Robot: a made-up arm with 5 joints.
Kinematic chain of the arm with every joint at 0, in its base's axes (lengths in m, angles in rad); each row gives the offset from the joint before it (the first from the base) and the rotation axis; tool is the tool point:
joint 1: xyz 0 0 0.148 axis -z
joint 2: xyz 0.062 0.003 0 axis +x
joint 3: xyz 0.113 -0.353 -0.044 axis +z
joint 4: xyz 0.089 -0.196 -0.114 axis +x
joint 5: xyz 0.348 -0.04 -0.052 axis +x
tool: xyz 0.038 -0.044 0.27
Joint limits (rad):
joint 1: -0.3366..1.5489
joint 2: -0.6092..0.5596
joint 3: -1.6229..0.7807
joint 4: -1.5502..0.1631
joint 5: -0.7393..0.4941
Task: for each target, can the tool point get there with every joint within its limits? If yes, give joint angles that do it. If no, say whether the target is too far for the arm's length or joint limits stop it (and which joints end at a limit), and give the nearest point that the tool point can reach.
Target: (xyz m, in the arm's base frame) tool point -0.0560 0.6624 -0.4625
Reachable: no: joint limits stop it (at a limit: joint 1, joint 2, joint 3, joint 4, joint 5) | nearest point 0.4560 0.2837 -0.0917 | short by 0.737 m
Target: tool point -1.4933 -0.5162 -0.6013
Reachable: no: too far | nearest point -0.8633 -0.3383 -0.2862 | short by 0.726 m
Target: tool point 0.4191 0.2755 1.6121
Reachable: no: too far | nearest point 0.6517 -0.3586 0.6662 | short by 1.162 m
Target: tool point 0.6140 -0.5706 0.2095
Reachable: yes | joints -0.0433 -0.3333 -0.5474 -1.2551 -0.4843
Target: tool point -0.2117 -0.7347 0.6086
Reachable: yes | joints 0.8947 -0.5136 -0.7078 -0.9530 0.3575
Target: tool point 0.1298 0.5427 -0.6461
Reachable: no: joint limits stop it (at a limit: joint 1, joint 2, joint 3, joint 4, joint 5) | nearest point 0.4560 0.2837 -0.0917 | short by 0.693 m
